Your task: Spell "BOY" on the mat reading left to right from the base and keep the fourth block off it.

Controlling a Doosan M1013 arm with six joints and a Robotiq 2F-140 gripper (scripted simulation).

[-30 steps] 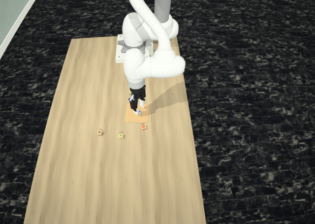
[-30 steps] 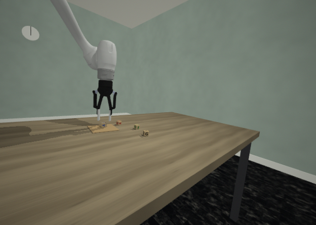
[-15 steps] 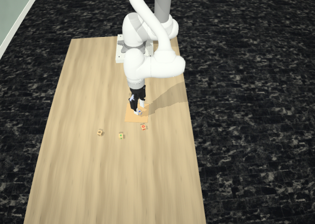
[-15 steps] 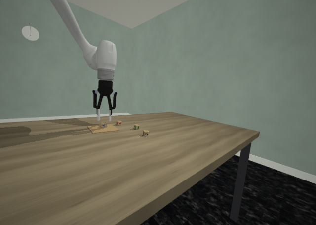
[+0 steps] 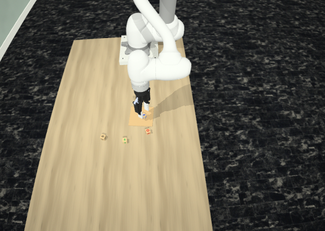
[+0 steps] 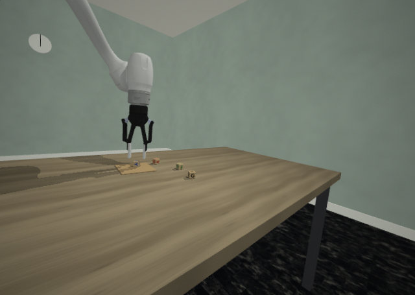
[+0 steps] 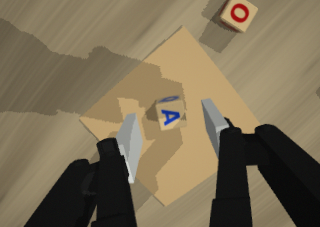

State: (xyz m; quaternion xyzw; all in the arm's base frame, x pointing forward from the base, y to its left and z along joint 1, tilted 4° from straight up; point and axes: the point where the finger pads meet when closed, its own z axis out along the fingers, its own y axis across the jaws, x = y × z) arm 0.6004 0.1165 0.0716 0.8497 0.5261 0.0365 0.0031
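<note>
My gripper is now 70 mm above the tan square mat, 20 mm to the left of it and 10 mm past it.
</note>
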